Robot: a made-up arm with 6 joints.
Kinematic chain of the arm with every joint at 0, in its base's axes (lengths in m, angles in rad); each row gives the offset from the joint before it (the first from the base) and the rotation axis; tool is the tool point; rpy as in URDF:
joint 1: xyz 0 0 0.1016 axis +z
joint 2: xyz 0 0 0 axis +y
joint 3: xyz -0.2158 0 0.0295 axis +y
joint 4: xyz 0.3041 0 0.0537 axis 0.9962 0 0.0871
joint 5: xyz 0 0 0 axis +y
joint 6: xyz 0.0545 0 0.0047 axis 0.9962 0 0.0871
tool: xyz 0 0 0 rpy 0 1.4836 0
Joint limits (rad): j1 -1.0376..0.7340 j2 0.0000..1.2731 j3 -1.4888..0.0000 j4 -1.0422..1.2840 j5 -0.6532..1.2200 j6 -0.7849..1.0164
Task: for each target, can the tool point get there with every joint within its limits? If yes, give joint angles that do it. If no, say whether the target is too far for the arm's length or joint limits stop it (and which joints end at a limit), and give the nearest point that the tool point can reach.
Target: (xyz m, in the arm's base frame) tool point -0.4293 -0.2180 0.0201
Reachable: no: joint limits stop it (at a limit: joint 1, joint 2, joint 3, joint 4, joint 5) | nearest point 0.0067 -0.0987 0.0145 | short by 0.452 m
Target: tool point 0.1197 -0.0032 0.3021
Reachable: yes | joints -0.1016 0.2040 -0.5140 0.2539 0.7131 0.1148
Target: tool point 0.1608 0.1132 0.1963
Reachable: yes | joints 0.5571 0.6138 -0.2401 -0.4644 -0.4690 0.2472
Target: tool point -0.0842 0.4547 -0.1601
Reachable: no: joint limits stop it (at a limit: joint 1, joint 2, joint 4) | nearest point 0.0703 0.1229 0.0248 | short by 0.410 m
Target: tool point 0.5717 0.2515 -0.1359
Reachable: no: too far | nearest point 0.2423 0.1066 0.1110 | short by 0.436 m
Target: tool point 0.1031 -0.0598 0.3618
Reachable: yes | joints -0.5976 0.2916 -0.5546 -0.3457 -0.4812 0.7476
